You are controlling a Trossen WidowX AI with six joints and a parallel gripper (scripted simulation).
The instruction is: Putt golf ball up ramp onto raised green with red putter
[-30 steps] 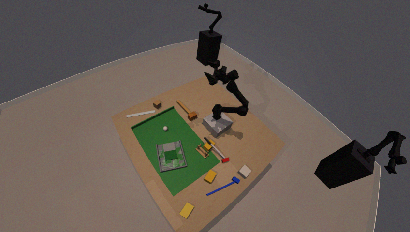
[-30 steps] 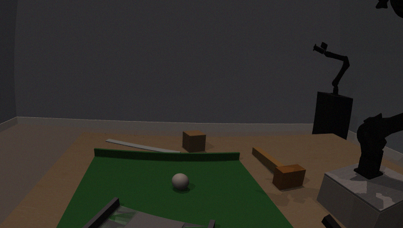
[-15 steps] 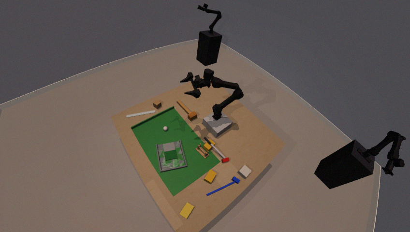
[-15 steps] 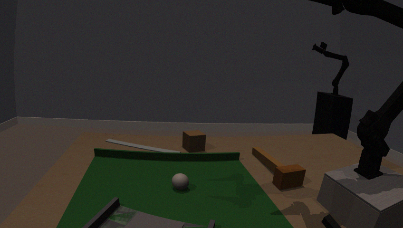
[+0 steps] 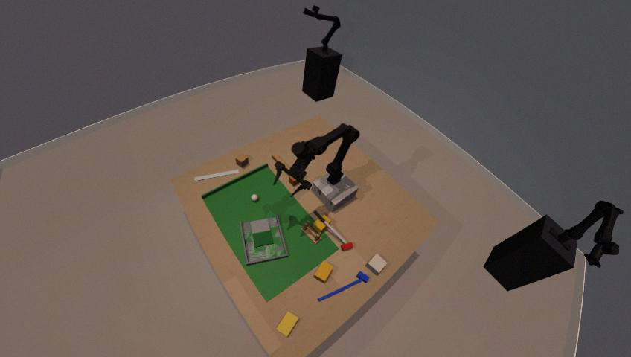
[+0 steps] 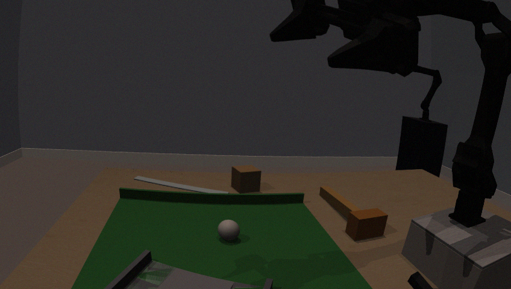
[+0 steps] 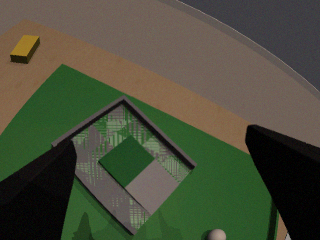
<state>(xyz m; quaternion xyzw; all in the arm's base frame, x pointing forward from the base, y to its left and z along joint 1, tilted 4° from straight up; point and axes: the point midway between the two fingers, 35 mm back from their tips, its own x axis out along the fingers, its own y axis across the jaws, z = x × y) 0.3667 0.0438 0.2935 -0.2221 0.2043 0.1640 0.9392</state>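
Now: the red putter 20 cm behind my gripper tip, 21 cm to the left of it and 30 cm below it. Round my gripper tip: small wooden rack (11 cm behind, 14 cm to the left, 31 cm below); then white golf ball (4 cm ahead, 23 cm to the right, 32 cm below); then blue putter (6 cm behind, 48 cm to the left, 33 cm below).
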